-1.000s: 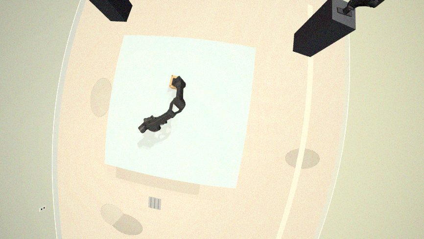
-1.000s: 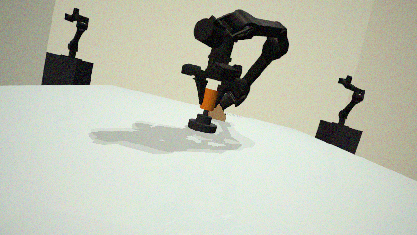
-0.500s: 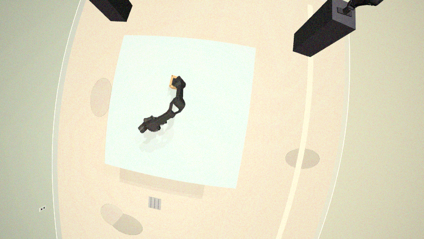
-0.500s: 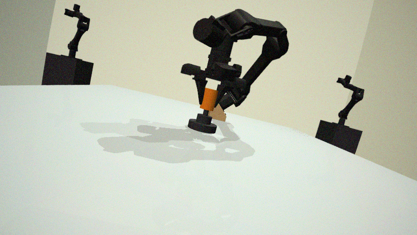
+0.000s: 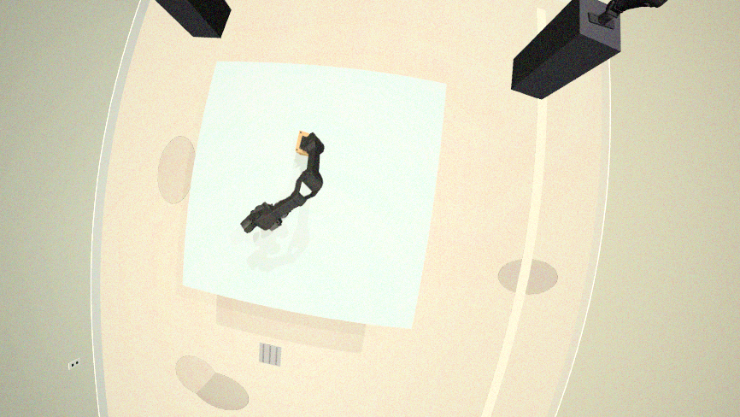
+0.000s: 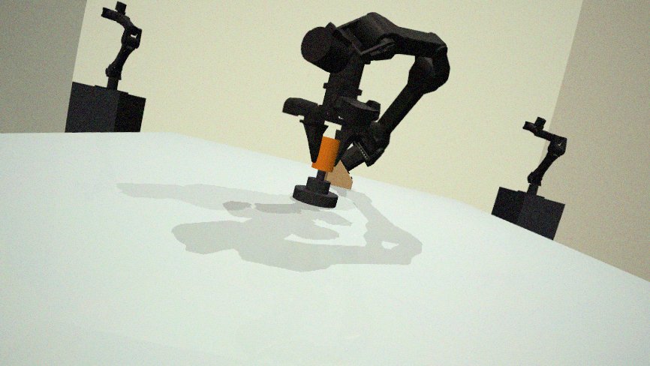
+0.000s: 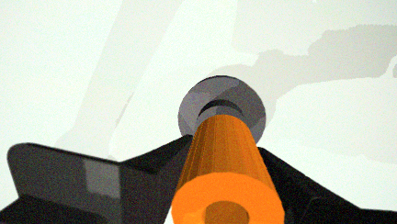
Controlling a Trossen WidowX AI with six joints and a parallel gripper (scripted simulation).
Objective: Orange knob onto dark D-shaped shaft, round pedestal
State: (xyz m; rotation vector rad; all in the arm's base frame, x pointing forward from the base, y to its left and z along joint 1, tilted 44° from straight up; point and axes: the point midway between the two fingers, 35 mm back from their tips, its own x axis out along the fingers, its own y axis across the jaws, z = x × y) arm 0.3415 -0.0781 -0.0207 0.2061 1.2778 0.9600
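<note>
Now: the orange knob 20 mm above my gripper tip. The rest, counted from my gripper tip: dark round pedestal: 40 mm below.
</note>
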